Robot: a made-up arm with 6 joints.
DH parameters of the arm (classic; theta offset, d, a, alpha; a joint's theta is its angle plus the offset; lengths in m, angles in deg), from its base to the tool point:
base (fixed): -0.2 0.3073 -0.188 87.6
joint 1: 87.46 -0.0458 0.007 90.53
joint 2: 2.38 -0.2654 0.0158 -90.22
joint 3: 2.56 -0.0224 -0.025 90
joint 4: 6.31 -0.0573 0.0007 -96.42
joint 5: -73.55 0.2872 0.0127 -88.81
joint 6: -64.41 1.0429 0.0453 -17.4
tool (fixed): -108.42 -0.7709 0 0
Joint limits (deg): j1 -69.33..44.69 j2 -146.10..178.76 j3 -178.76..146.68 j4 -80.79..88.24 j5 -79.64..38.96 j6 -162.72..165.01
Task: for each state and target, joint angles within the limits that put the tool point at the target. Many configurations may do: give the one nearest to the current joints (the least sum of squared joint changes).
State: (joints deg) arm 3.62 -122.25 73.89 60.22 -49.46 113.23
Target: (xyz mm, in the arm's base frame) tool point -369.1 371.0 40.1
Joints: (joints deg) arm -20.88 -146.10 114.12 70.57 -63.99 136.11
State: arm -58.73 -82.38 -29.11 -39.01 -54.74 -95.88
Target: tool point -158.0 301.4 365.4
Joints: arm -64.21 -74.47 -36.01 -29.46 -60.37 -87.24
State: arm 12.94 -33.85 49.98 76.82 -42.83 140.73
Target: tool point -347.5 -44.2 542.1
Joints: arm 39.74 -40.30 60.80 63.74 -38.80 164.42
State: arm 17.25 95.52 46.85 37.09 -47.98 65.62
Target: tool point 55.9 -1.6 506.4
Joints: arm 44.55 89.44 68.13 79.75 -77.23 93.36
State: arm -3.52 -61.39 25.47 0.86 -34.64 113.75
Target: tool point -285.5 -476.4 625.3
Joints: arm -24.78 -30.11 21.91 29.71 -17.87 78.62
